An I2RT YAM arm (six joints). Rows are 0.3 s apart.
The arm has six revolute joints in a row. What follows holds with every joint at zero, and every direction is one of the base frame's. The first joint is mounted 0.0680 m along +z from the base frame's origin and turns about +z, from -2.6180 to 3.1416 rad. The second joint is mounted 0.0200 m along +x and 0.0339 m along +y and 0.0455 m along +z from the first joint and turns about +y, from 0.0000 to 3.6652 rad. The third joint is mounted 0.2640 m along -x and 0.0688 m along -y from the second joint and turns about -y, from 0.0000 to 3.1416 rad. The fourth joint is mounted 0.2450 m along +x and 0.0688 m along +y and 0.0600 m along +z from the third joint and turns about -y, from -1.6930 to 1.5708 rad. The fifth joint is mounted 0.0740 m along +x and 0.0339 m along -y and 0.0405 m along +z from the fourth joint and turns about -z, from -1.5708 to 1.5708 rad. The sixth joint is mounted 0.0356 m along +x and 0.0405 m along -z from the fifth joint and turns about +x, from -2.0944 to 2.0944 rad. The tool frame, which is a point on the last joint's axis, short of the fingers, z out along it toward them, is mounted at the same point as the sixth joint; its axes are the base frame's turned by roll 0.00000, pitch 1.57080 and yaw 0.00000 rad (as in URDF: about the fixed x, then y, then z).
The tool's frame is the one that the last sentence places.
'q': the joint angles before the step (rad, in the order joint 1, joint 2, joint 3, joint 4, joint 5, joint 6). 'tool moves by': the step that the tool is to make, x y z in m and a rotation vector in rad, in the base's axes. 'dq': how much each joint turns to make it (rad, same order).
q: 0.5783 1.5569 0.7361 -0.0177 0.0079 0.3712
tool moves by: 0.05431 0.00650 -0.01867 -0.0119 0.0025 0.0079
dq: -0.0741 0.2257 0.1669 0.0494 -0.0479 -0.0672
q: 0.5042 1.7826 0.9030 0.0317 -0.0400 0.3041
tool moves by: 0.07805 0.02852 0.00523 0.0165 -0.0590 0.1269
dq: -0.0378 0.2538 0.3659 -0.0640 -0.1026 -0.1301
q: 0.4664 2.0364 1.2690 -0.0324 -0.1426 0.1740
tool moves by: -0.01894 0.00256 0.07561 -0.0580 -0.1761 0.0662
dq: 0.0313 -0.1872 0.0240 -0.0954 0.0642 -0.1223
